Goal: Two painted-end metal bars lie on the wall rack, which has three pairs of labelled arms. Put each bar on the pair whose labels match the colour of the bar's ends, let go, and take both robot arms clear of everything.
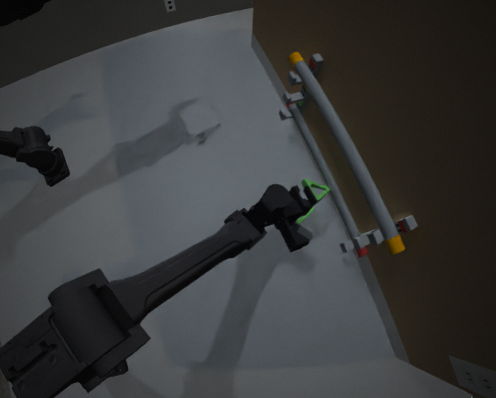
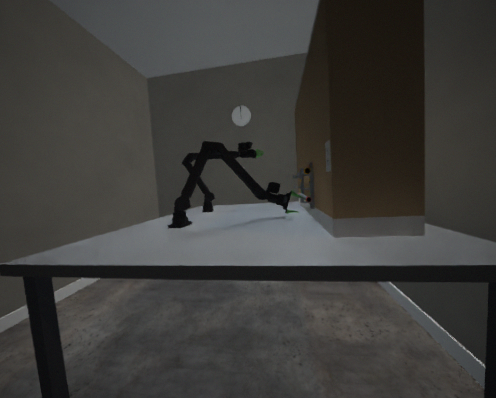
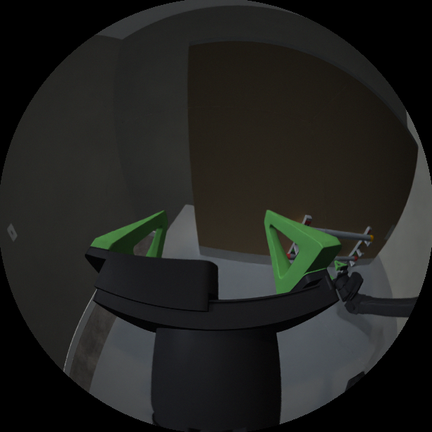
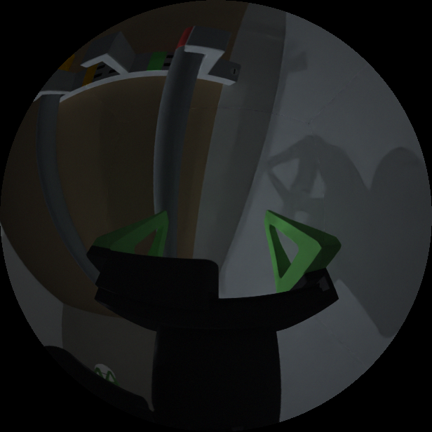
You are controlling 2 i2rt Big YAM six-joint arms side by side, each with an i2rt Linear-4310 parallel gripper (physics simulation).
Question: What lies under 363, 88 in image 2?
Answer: A brown wall.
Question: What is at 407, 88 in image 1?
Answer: A brown wall.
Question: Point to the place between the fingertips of my right gripper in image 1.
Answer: At 320, 198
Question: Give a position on a brown wall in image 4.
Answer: At 104, 138
